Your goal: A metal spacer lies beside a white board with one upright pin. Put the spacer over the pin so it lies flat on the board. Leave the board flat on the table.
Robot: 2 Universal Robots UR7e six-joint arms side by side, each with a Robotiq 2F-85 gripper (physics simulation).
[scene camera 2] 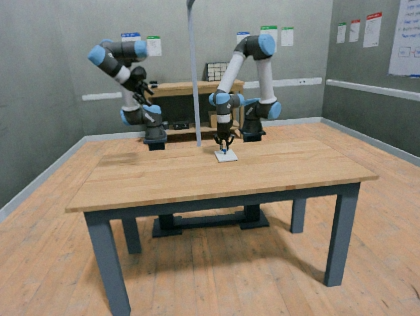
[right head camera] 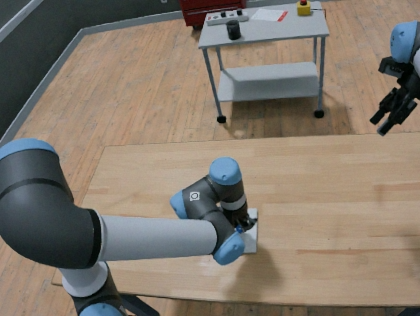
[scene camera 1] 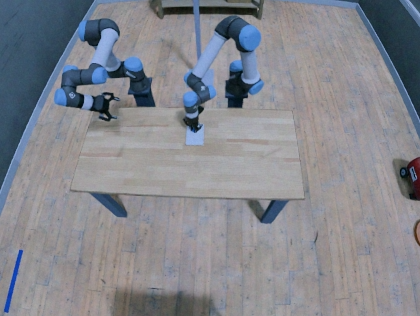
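Seen in the pictures: left gripper, between the fingertips: [scene camera 2: 224, 151] [right head camera: 240, 228] [scene camera 1: 193, 131]; right gripper, between the fingertips: [scene camera 2: 152, 100] [right head camera: 375, 128] [scene camera 1: 118, 108]; left arm's base, origin of its link: [scene camera 2: 252, 130] [scene camera 1: 236, 88]; right arm's base, origin of its link: [scene camera 2: 155, 137] [scene camera 1: 140, 84].
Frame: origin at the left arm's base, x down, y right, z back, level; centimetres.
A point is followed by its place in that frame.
The white board [right head camera: 252, 243] {y 31.9, x 2.3, z -33.3 cm} [scene camera 1: 195, 140] {y 27.1, x 2.2, z -43.4 cm} [scene camera 2: 228, 158] {y 27.3, x 2.3, z -44.9 cm} lies flat on the table, partly covered by the left arm in the right head camera. My left gripper [right head camera: 243, 228] {y 28.2, x 0.2, z -37.7 cm} [scene camera 1: 195, 129] {y 28.2, x 0.2, z -37.7 cm} [scene camera 2: 224, 147] {y 28.2, x 0.2, z -37.7 cm} points down just above the board and is shut on the spacer, which is mostly hidden by the fingers. A small blue part [right head camera: 239, 229] {y 27.8, x 0.2, z -37.3 cm} [scene camera 2: 224, 149] {y 28.0, x -0.5, z -36.9 cm} shows at the fingertips; whether it belongs to the spacer or the pin is too small to tell. The gap between spacer and board cannot be made out. My right gripper [right head camera: 379, 126] {y 65.4, x -33.8, z -46.6 cm} [scene camera 1: 117, 108] {y 65.4, x -33.8, z -46.6 cm} [scene camera 2: 152, 94] {y 65.4, x -33.8, z -46.6 cm} is open and empty, raised away from the board.
The wooden table [right head camera: 320, 200] {y 54.8, x 3.7, z -49.6 cm} [scene camera 1: 240, 170] {y -0.7, x 3.8, z -63.2 cm} [scene camera 2: 175, 180] {y 57.8, x 3.8, z -62.9 cm} carries the board near its robot-side edge. A grey wheeled cart [right head camera: 267, 31] stands beyond the table in the right head camera. A thin grey post [scene camera 1: 197, 35] {y 33.4, x 17.3, z 89.1 cm} [scene camera 2: 194, 75] {y 33.0, x -35.7, z 89.1 cm} rises between the two arms.
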